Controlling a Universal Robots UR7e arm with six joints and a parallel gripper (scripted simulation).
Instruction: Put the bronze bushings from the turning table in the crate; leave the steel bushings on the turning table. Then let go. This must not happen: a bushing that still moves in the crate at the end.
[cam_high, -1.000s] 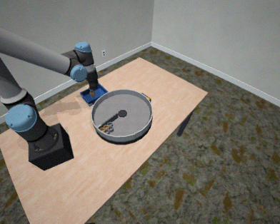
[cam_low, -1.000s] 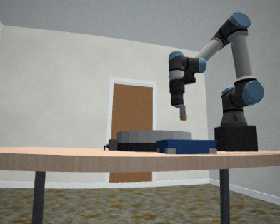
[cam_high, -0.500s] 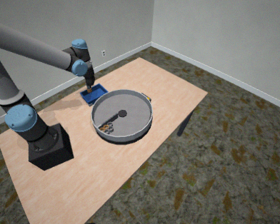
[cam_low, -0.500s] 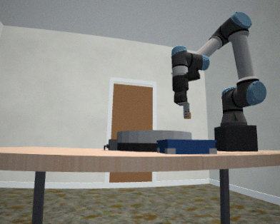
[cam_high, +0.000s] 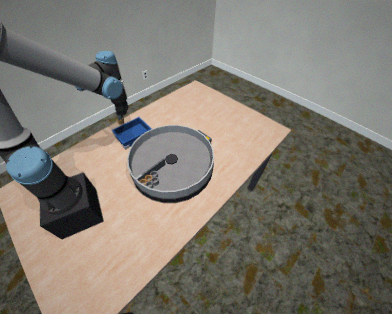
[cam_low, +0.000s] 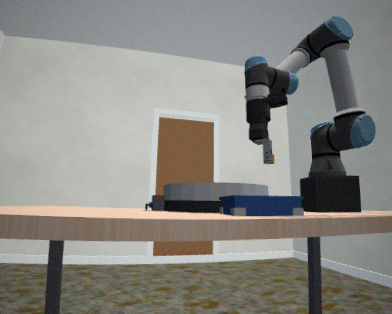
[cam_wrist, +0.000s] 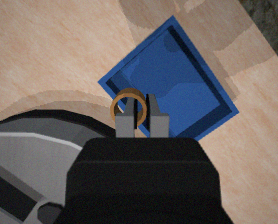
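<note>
Now: hand 50 mm short of the blue crate, 20 mm to the right of it and 150 mm above it. Round my hand: grey turning table: 20 mm ahead, 320 mm to the right, 120 mm below.
</note>
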